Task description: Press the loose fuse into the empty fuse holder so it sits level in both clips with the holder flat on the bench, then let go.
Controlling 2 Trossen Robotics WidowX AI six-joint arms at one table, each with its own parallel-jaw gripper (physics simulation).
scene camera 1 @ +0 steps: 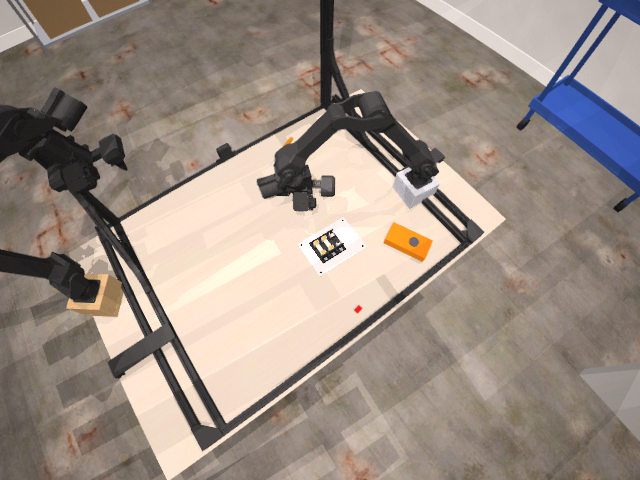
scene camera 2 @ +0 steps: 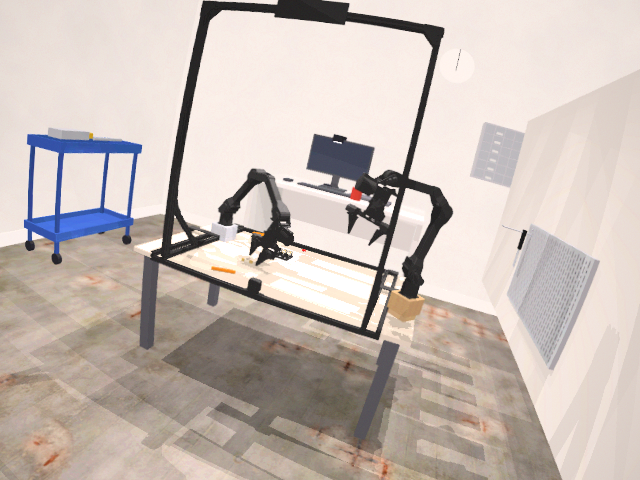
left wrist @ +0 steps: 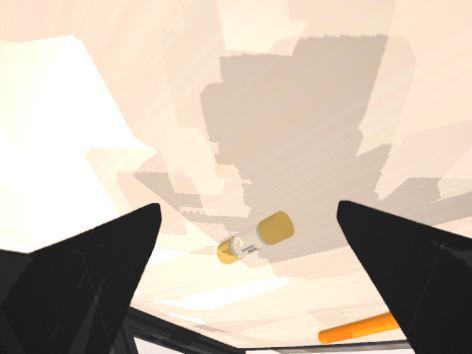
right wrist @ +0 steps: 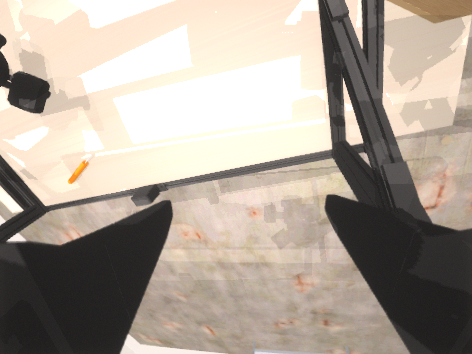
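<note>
The loose fuse, pale with two brass caps, lies on the bench and shows between and beyond my left fingers in the left wrist view. The black fuse holder lies on a white plate; brass-capped fuses sit in two of its places, and the place at its right in scene camera 1 looks empty. My left gripper is open and empty, low above the bench near the loose fuse. My right gripper is open and empty, raised well away from the fuse and holder.
An orange screwdriver lies near the bench edge. An orange box with a grey disc lies right of the plate in scene camera 1. A small red block lies near the frame rail. Black frame posts rise from the bench.
</note>
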